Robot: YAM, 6 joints.
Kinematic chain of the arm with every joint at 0, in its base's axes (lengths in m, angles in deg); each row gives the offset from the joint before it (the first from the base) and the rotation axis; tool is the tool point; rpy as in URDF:
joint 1: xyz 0 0 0.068 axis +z
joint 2: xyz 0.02 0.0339 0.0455 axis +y
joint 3: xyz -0.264 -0.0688 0 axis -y
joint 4: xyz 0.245 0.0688 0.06 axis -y
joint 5: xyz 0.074 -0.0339 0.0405 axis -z
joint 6: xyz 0.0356 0 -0.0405 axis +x
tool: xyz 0 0 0 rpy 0 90 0
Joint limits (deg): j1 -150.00..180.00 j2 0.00..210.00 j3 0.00..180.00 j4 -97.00..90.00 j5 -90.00..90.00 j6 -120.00..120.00
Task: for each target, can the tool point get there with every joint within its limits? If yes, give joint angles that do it. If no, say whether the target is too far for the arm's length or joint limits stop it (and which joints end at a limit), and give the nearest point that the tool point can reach.
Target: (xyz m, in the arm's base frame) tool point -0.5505 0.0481 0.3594
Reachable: yes | joints -3.70 20.82 163.14 10.04 -20.51 67.51
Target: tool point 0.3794 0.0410 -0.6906
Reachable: no: too far | nearest point 0.3170 0.0343 -0.3735 | short by 0.323 m
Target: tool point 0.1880 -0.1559 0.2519
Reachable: yes | joints -38.13 76.22 59.09 -54.00 10.61 37.70
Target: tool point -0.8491 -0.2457 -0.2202
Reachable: no: too far | nearest point -0.5259 -0.2806 -0.1157 | short by 0.341 m
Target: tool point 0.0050 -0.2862 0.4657
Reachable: yes | joints -94.24 78.93 93.74 -31.08 -47.30 -81.62
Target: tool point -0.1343 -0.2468 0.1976
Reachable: yes | joints -121.56 86.08 25.42 63.31 -24.54 35.06
